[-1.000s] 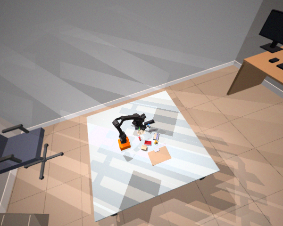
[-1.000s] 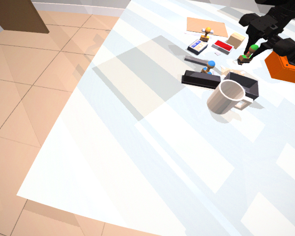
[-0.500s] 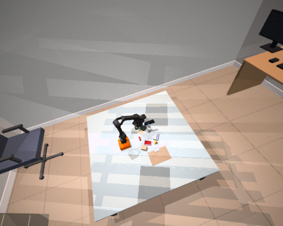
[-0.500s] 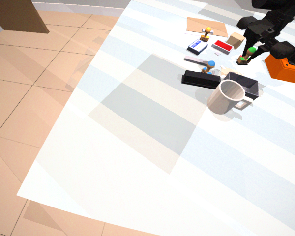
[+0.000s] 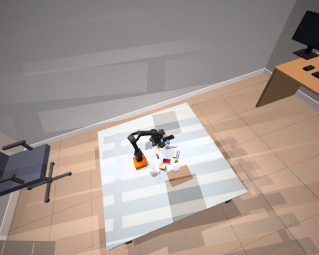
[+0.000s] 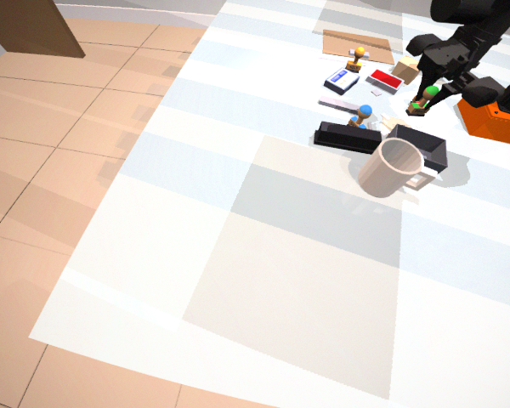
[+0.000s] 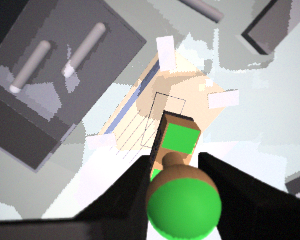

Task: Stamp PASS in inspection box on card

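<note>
The card is 7 cm below my gripper tip. Round my gripper tip: green-knobbed stamp: right at my gripper tip; then grey tray: 9 cm to the left, 6 cm below, 1 cm behind; then red-knobbed stamp: 10 cm to the right, 5 cm below, 4 cm behind.
</note>
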